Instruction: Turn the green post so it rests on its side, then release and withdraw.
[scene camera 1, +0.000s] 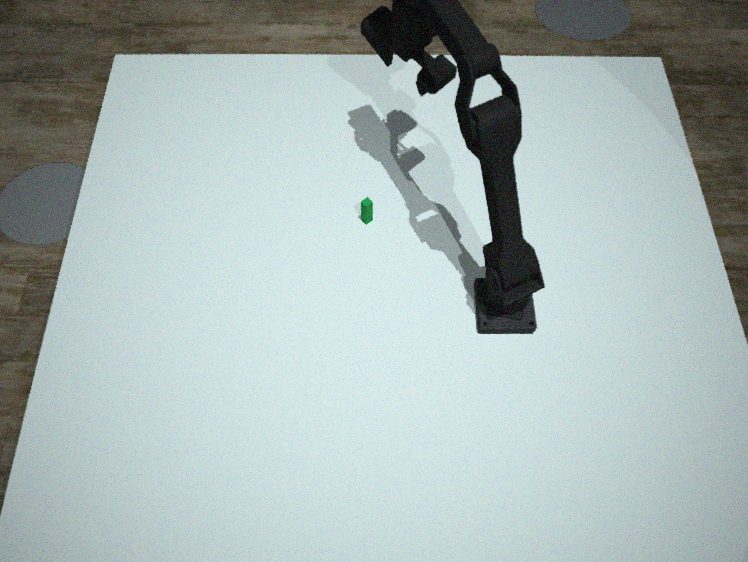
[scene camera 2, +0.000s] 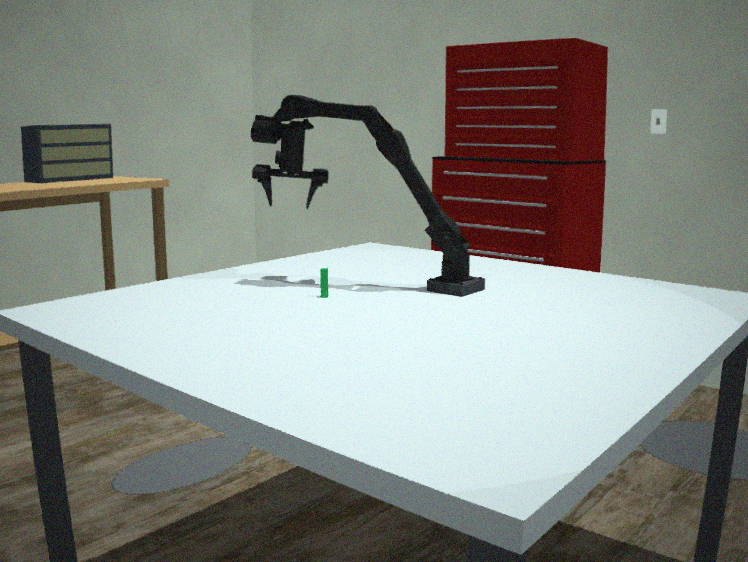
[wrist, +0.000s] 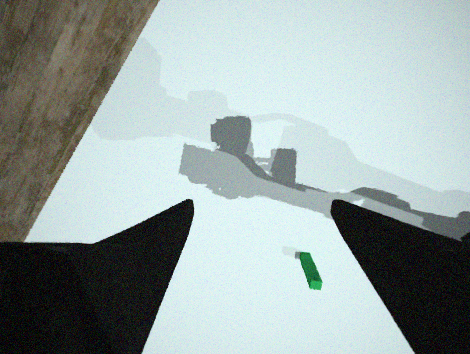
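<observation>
A small green post (scene camera 1: 366, 210) (scene camera 2: 324, 282) (wrist: 311, 270) stands upright on the white table (scene camera 1: 241, 362) (scene camera 2: 362, 362). My gripper (scene camera 2: 287, 207) (wrist: 261, 205) is open and empty, pointing down high above the table. In scene camera 2 it is up and to the left of the post. In the wrist view the post shows low between the two fingers, nearer the right one, far below them. In scene camera 1 the gripper is near the table's far edge, and its fingertips are hard to make out.
The arm's base (scene camera 1: 506, 320) (scene camera 2: 455, 285) stands on the table, to the right of the post in both scene views. Arm shadows lie on the table beside the post. A red tool cabinet (scene camera 2: 520, 102) and a wooden bench (scene camera 2: 139, 181) stand beyond the table.
</observation>
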